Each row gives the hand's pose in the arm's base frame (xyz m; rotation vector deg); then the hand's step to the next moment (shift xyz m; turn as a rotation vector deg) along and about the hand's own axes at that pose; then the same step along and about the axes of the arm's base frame.
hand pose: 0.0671 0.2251 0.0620 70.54 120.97 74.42
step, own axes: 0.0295 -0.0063 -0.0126 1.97 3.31 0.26
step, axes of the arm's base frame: -0.0278 0.0165 0.0047 0.70 2.40 2.94
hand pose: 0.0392 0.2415 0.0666 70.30 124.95 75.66
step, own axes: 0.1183 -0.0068 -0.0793 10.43 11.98 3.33
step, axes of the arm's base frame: -0.1227 0.0476 0.0548 2.10 12.68 9.90
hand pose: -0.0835 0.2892 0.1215 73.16 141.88 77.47
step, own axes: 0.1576 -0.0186 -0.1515 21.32 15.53 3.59
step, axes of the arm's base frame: -0.1757 -0.0012 0.1314 -2.70 21.24 15.82
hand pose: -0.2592 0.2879 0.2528 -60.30 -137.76 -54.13
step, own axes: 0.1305 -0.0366 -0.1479 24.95 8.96 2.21
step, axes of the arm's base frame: -0.1065 -0.0543 0.1611 -9.95 18.85 15.92
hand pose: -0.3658 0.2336 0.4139 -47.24 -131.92 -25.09
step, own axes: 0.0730 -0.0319 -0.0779 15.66 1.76 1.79
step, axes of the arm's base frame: -0.0285 -0.0301 0.1034 -8.98 9.14 9.35
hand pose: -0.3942 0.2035 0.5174 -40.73 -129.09 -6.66
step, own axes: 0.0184 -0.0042 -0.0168 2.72 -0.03 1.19
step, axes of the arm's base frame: -0.0017 0.0000 0.0252 -2.30 1.56 1.04
